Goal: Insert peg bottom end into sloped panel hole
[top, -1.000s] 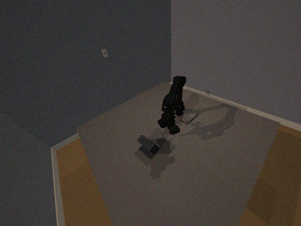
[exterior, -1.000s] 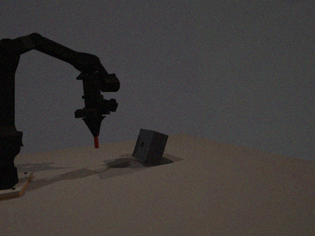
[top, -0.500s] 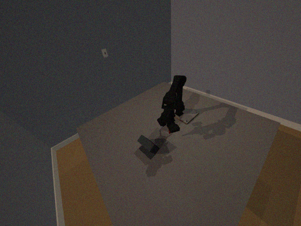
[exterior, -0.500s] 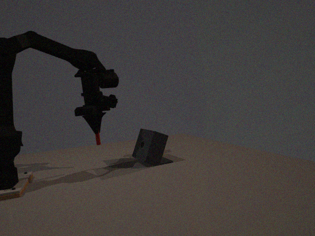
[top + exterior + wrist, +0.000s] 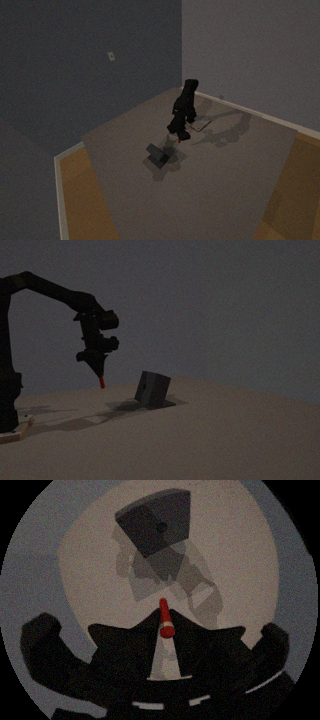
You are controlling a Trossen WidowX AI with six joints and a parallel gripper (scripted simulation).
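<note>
Right now my gripper tip is 170 mm short of the dark sloped panel, 60 mm above it and 40 mm to the left of it. The rest, counted from my gripper tip: red peg (20 mm above).
</note>
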